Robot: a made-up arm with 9 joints. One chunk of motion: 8 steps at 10 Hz.
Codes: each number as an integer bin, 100 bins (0 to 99) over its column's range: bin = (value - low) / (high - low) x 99, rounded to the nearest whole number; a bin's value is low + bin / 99 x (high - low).
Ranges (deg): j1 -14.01..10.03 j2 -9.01..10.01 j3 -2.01..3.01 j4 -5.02..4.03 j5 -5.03..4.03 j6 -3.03..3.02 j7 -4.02..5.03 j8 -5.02..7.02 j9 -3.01..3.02
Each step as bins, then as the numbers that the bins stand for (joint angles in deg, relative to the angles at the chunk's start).
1 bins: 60 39 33 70 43 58 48 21 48
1 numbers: 0.56 -1.52 -0.34 1.38 -1.09 0.51 0.37 -2.47 -0.09
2 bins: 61 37 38 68 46 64 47 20 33
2 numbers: 0.80 -1.90 -0.08 1.20 -0.82 0.88 0.28 -2.59 -1.00
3 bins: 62 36 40 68 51 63 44 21 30
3 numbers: 1.05 -2.09 0.02 1.20 -0.36 0.82 0.00 -2.47 -1.18
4 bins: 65 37 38 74 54 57 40 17 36
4 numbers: 1.77 -1.90 -0.08 1.74 -0.09 0.45 -0.36 -2.95 -0.82
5 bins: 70 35 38 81 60 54 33 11 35
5 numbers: 2.99 -2.29 -0.08 2.38 0.46 0.27 -1.00 -3.68 -0.88
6 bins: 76 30 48 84 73 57 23 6 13
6 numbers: 4.44 -3.25 0.42 2.66 1.65 0.45 -1.92 -4.29 -2.22
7 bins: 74 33 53 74 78 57 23 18 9
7 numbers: 3.96 -2.67 0.68 1.74 2.11 0.45 -1.92 -2.83 -2.46
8 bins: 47 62 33 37 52 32 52 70 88
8 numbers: -2.60 2.90 -0.34 -1.64 -0.27 -1.07 0.73 3.49 2.35
